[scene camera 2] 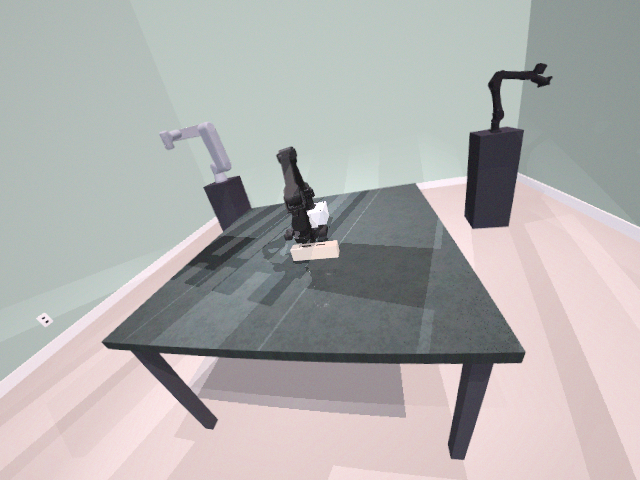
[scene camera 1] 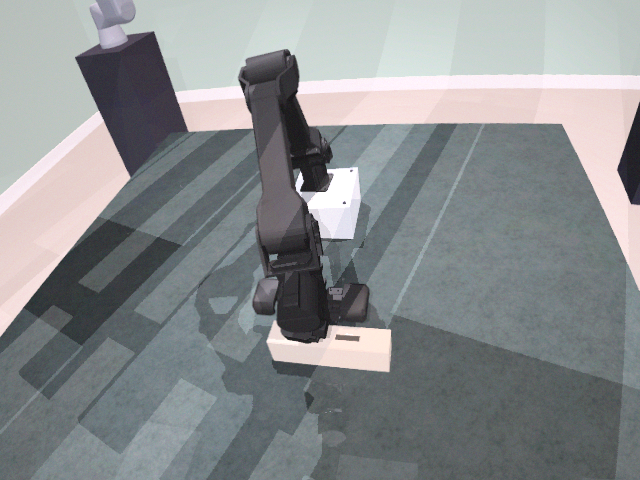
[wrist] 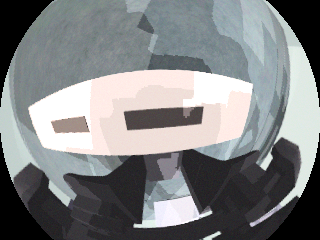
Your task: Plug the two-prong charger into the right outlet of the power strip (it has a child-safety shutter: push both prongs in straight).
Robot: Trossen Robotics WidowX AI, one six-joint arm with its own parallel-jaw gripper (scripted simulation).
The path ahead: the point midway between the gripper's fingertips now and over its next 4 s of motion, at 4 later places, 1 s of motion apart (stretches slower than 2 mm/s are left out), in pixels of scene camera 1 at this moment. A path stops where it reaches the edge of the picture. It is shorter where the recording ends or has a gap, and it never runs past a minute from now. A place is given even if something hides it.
My gripper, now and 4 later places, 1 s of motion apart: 318, 324; 318, 324; 319, 321; 321, 313; 324, 299
